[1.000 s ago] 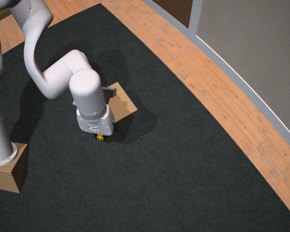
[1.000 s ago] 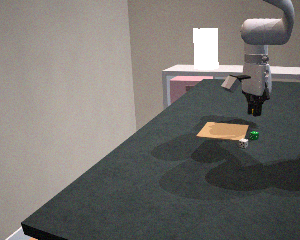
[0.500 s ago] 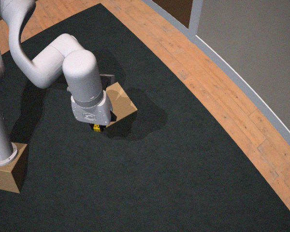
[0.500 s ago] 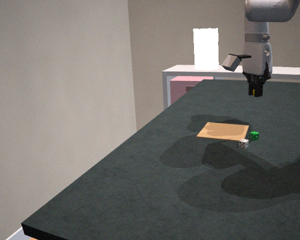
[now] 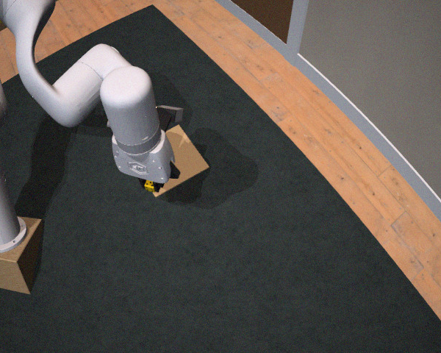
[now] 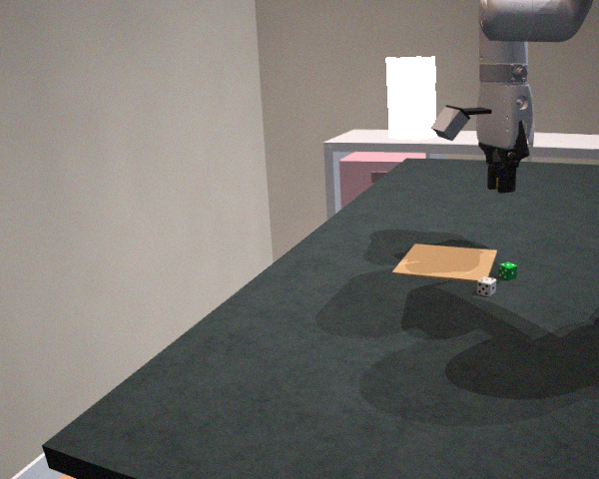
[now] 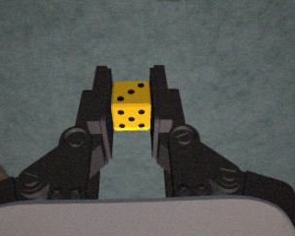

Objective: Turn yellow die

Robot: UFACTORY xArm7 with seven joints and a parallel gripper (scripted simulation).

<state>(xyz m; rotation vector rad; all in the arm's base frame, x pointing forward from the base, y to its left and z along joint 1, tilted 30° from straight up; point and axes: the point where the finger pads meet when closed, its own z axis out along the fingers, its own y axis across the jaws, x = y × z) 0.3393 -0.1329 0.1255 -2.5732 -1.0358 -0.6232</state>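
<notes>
Now: hand 120 mm above the tan mat, 100 mm to the right of it and 60 mm short of it. Round my hand: white die (190 mm to the left, 110 mm below, 20 mm behind); yellow die (10 mm below); green die (120 mm to the left, 110 mm below, 40 mm behind).
</notes>
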